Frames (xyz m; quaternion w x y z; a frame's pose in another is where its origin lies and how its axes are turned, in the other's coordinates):
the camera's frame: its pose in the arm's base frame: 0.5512 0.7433 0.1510 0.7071 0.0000 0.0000 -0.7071
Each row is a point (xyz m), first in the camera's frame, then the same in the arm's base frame.
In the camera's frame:
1: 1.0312 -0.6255 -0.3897
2: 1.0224 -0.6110 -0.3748
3: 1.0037 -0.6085 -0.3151
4: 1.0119 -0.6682 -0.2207
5: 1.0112 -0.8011 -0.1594
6: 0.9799 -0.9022 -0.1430
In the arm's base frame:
1: -0.0743 -0.2879 -0.2387
2: -0.0598 -0.2791 -0.2238
3: -0.0573 -0.2604 -0.1641
4: -0.1170 -0.2686 -0.0697
5: -0.2499 -0.2679 -0.0084
6: -0.3510 -0.2366 0.0080

